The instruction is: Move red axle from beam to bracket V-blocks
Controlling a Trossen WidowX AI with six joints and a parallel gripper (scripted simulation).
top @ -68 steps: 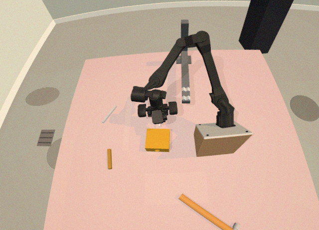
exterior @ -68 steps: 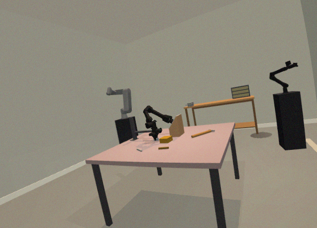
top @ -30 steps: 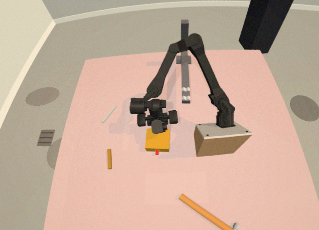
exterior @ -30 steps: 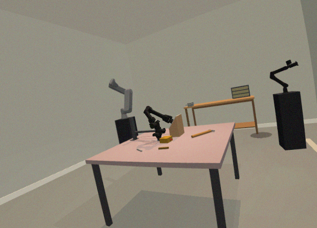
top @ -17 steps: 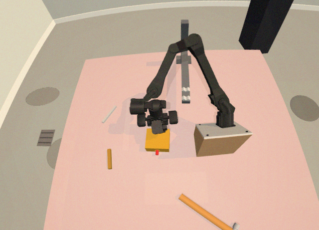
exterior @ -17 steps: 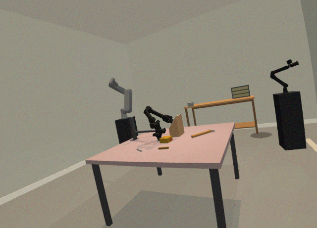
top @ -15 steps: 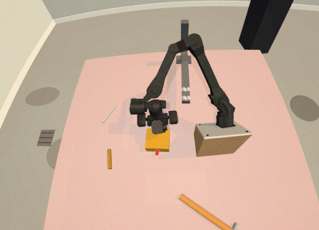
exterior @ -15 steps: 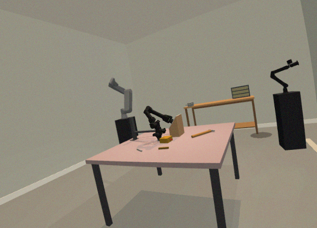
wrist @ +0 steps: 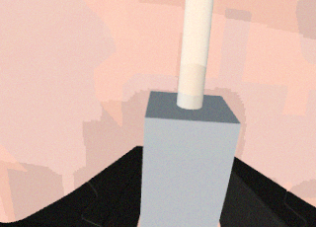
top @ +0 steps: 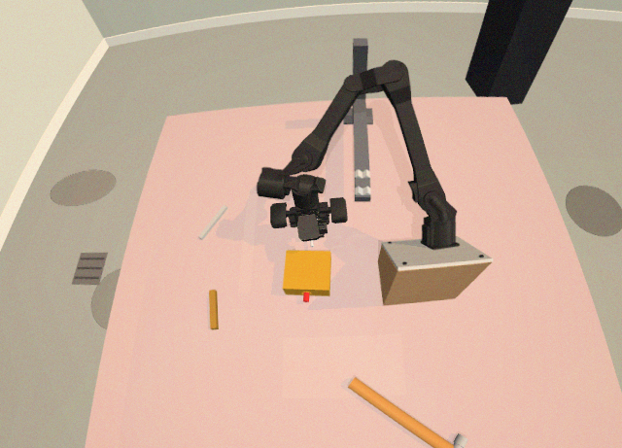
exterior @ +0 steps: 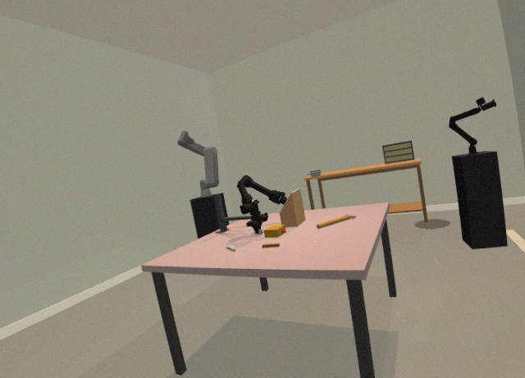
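My gripper tip is now 13 cm to the right of the yellow beam, 3 cm short of it and 1 cm below it. The rest, counted from my gripper tip: blue-grey block (2 cm to the left, 1 cm above); then orange bar (28 cm ahead, 18 cm to the left, 1 cm below).
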